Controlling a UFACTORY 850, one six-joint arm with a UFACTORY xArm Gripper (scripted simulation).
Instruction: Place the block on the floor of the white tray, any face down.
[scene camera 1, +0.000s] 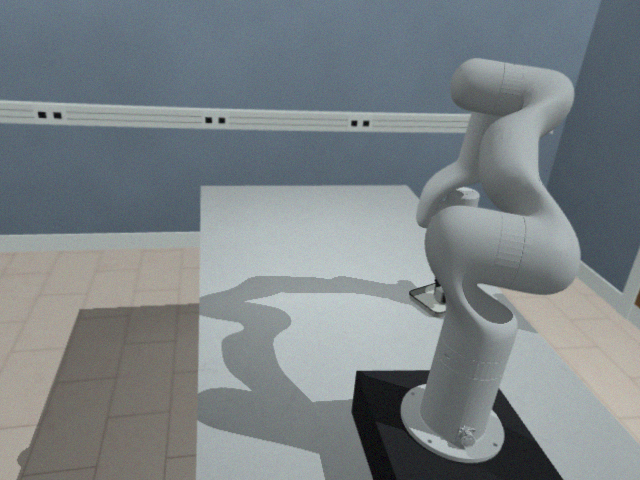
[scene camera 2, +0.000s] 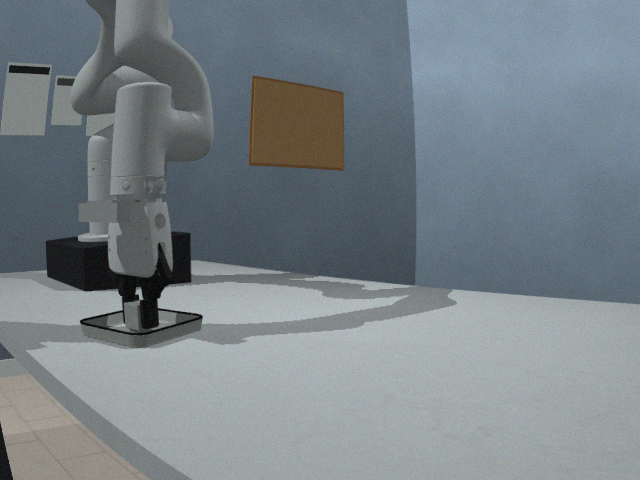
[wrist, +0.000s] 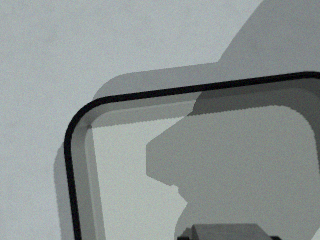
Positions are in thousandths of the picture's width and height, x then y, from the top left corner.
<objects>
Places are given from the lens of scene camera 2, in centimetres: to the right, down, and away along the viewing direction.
my gripper (scene camera 2: 221, 678): -25, 12, 76
white tray (scene camera 2: 176, 674): -30, 12, 78
</objects>
